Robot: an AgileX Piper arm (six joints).
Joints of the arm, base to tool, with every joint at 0 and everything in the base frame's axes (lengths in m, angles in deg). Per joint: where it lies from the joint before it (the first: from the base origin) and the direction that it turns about. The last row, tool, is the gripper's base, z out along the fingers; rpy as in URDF.
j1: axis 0 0 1 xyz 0.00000 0.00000 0.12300
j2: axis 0 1 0 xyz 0.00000 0.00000 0.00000
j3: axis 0 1 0 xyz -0.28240 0.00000 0.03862
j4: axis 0.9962 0 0.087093 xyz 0.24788 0.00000 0.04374
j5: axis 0 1 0 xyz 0.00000 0.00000 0.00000
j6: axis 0.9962 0 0.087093 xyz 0.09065 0.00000 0.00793
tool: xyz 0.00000 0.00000 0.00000 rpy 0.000 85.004 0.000
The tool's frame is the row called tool.
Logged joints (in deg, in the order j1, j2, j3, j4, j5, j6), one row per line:
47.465, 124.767, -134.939, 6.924, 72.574, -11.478
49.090, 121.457, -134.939, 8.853, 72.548, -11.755
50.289, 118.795, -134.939, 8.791, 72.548, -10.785
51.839, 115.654, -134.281, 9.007, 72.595, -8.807
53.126, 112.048, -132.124, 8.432, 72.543, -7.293
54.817, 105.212, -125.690, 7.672, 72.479, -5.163
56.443, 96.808, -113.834, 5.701, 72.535, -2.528
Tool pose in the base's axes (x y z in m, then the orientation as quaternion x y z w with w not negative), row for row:
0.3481, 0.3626, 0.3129, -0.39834, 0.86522, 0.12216, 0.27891
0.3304, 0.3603, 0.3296, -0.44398, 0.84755, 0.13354, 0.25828
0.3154, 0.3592, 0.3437, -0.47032, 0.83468, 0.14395, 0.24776
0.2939, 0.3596, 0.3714, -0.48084, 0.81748, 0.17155, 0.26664
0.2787, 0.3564, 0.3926, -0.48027, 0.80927, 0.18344, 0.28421
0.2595, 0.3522, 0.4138, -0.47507, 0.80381, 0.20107, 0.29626
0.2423, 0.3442, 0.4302, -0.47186, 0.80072, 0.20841, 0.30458
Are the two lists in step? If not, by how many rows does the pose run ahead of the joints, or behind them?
The pose runs 2 rows behind the joints: the pose in row i belongs to the joints in row i - 2.
